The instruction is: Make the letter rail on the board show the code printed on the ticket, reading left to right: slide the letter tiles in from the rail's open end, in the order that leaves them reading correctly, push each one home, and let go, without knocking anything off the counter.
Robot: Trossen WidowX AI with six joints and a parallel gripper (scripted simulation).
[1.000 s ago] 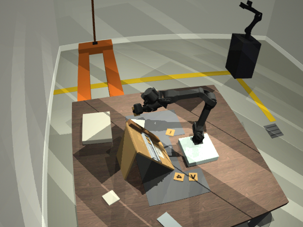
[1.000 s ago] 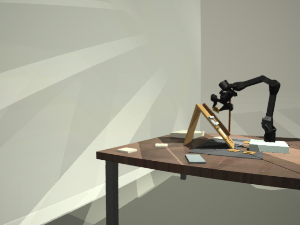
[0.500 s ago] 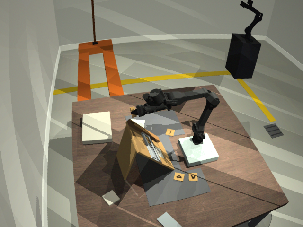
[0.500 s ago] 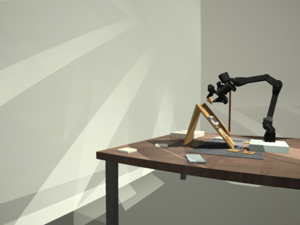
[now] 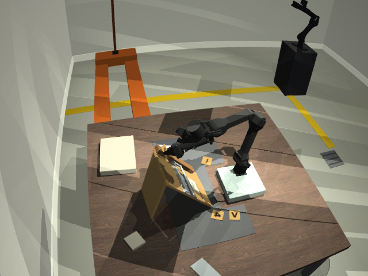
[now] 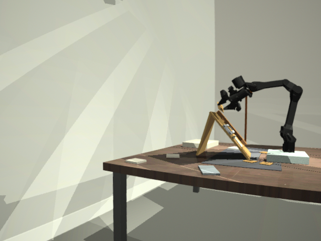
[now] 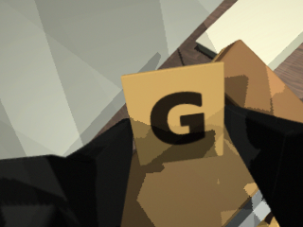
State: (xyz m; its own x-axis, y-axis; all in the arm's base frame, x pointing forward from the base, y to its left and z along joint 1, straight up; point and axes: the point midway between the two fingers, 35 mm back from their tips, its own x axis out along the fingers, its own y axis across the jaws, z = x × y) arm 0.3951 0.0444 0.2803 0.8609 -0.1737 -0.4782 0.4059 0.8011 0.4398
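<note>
Now: the white ticket 21 cm below my gripper tip, 13 cm behind it and 4 cm to the left of it. Round my gripper tip: white card 30 cm below, 29 cm to the right, 5 cm behind; cream box 30 cm to the right, 28 cm below, 24 cm ahead; grey mat 30 cm below, 22 cm behind, 1 cm to the right.
</note>
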